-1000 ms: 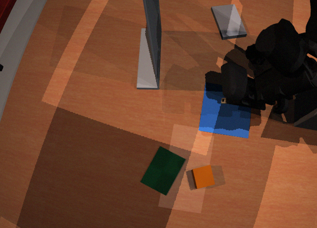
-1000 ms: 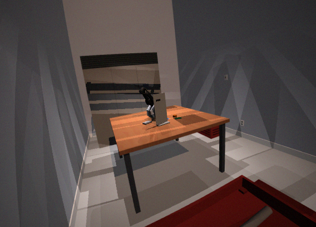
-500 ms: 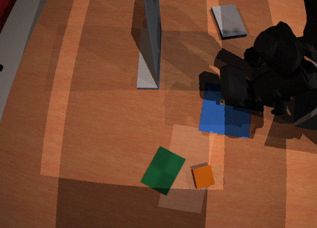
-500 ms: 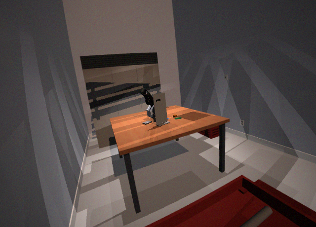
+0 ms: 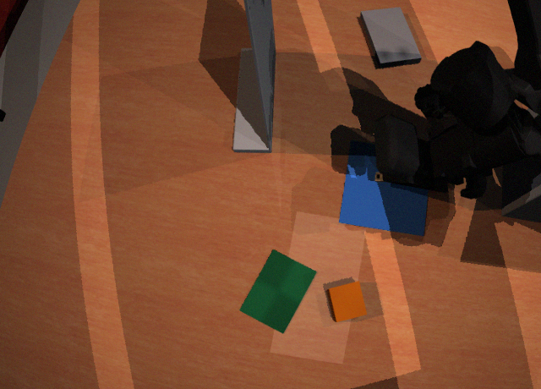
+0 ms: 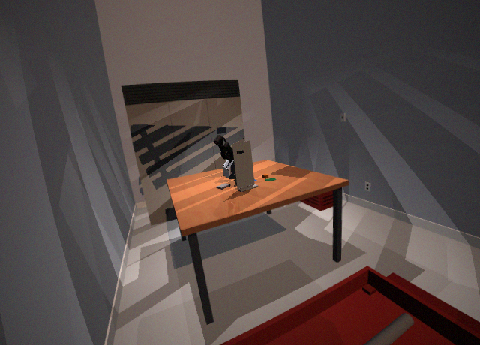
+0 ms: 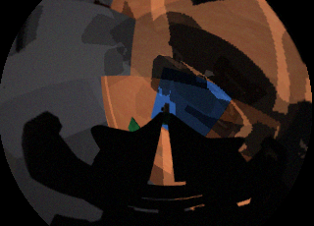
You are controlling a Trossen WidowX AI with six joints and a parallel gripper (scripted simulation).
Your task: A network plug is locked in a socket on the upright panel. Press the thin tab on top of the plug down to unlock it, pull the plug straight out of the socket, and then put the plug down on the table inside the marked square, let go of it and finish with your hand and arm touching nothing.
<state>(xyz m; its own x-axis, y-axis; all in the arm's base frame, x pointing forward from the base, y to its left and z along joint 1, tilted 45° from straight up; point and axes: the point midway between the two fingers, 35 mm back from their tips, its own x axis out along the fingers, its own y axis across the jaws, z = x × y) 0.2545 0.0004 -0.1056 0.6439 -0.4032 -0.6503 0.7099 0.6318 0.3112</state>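
My gripper tip is 4 cm above the blue square and 1 cm past it. From my gripper tip the other things lie so: grey block 25 cm to the right, 4 cm ahead, 3 cm below; green flat patch 18 cm to the left, 9 cm ahead, 4 cm below; orange cube 16 cm to the left, 3 cm below.
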